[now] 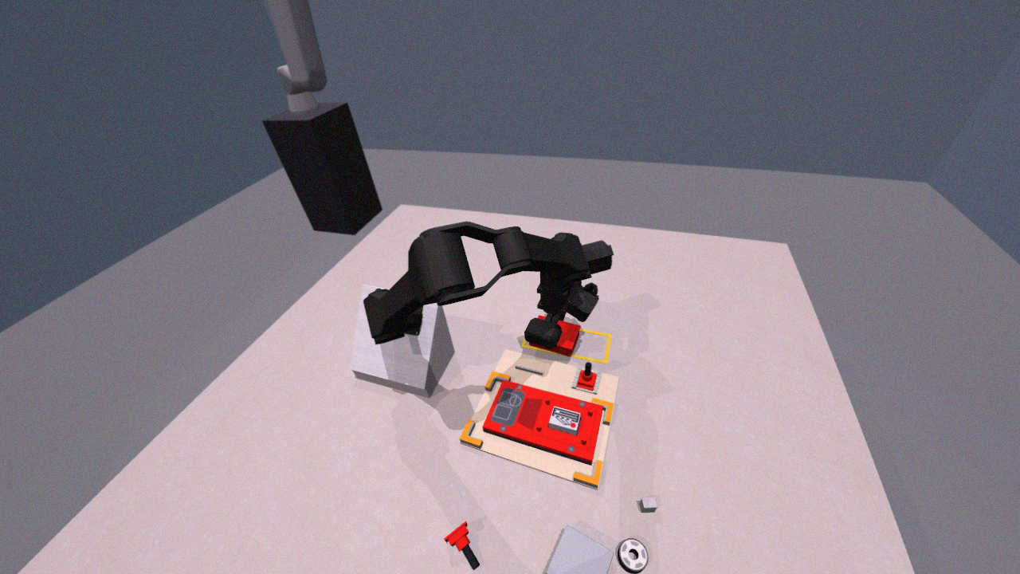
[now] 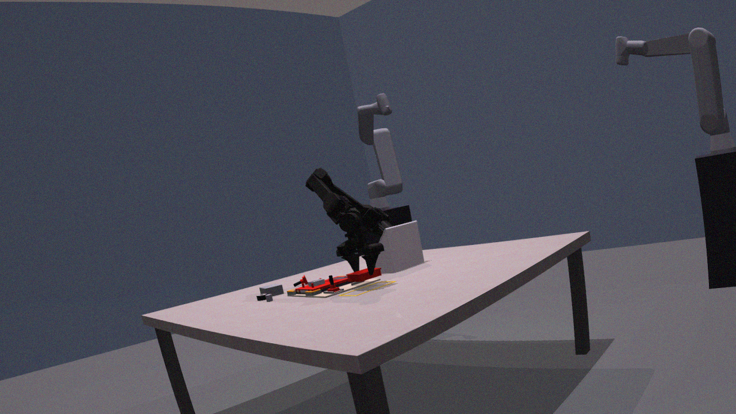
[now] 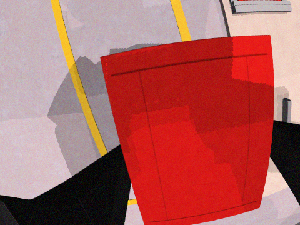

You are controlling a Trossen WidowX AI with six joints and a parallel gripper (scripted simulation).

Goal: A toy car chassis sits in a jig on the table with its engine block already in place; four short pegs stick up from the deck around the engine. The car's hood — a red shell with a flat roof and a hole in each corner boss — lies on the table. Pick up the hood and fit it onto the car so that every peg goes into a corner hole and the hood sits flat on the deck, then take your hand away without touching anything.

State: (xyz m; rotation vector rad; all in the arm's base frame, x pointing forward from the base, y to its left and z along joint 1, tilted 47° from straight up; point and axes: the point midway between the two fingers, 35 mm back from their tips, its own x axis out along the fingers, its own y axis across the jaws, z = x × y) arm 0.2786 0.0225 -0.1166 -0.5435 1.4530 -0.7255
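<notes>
The white engine block is 18 cm to the right of my gripper tip, 6 cm ahead of it and 2 cm below it. From my gripper tip the other things lie so: hood (right at my gripper tip).
</notes>
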